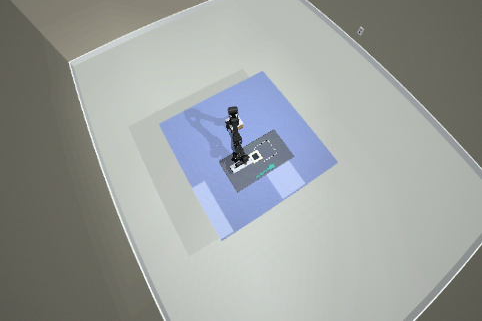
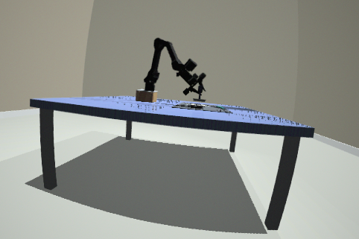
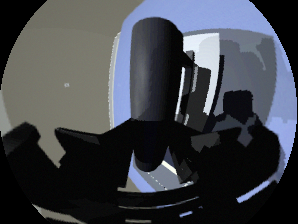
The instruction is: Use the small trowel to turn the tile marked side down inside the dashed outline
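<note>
My gripper tip is 140 mm to the right of the white tile, 90 mm above it and 30 mm past it. Also, from my gripper tip: dark mat: 130 mm to the left, 110 mm below; small trowel: 20 mm behind, 10 mm below; teal trowel: 160 mm to the left, 140 mm ahead, 90 mm below.
</note>
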